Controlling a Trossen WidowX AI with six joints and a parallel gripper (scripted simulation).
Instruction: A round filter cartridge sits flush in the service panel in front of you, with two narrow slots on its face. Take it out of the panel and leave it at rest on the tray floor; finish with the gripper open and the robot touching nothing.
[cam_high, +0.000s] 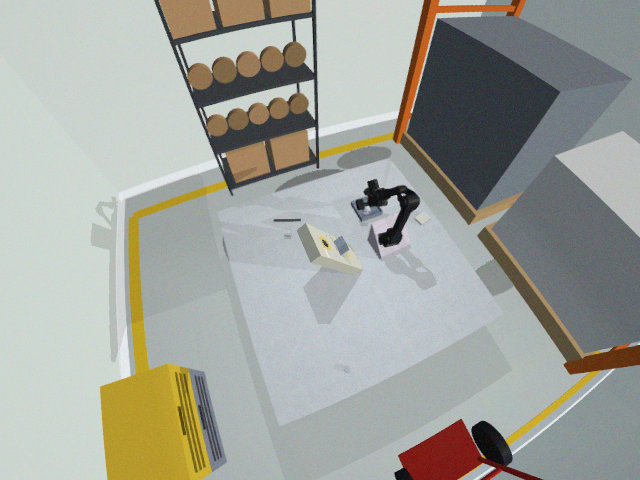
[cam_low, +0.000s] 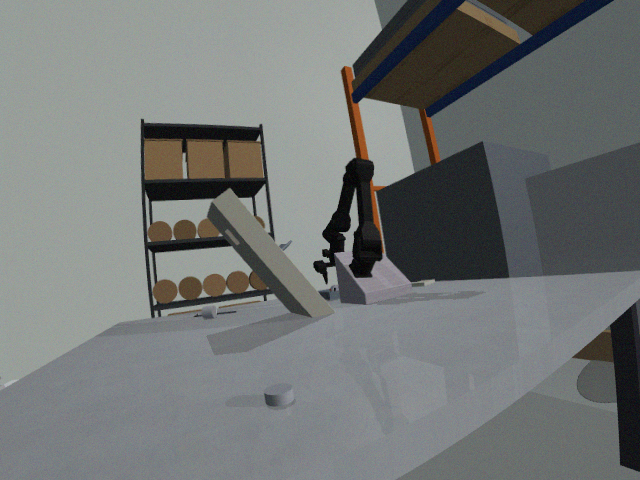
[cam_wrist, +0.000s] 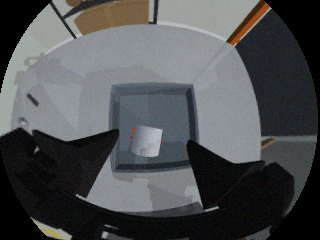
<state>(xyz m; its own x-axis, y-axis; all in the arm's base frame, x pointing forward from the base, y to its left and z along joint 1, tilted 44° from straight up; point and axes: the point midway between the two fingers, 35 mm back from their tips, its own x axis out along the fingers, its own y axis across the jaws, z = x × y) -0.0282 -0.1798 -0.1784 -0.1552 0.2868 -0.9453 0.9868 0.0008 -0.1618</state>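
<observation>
Right now the round filter cartridge is 30 mm below my gripper tip, 10 mm to the left of it and 10 mm ahead of it. The rest, counted from my gripper tip: white pad (320 mm behind, 160 mm to the left, 50 mm below); then tray (50 mm below, 20 mm to the right).
</observation>
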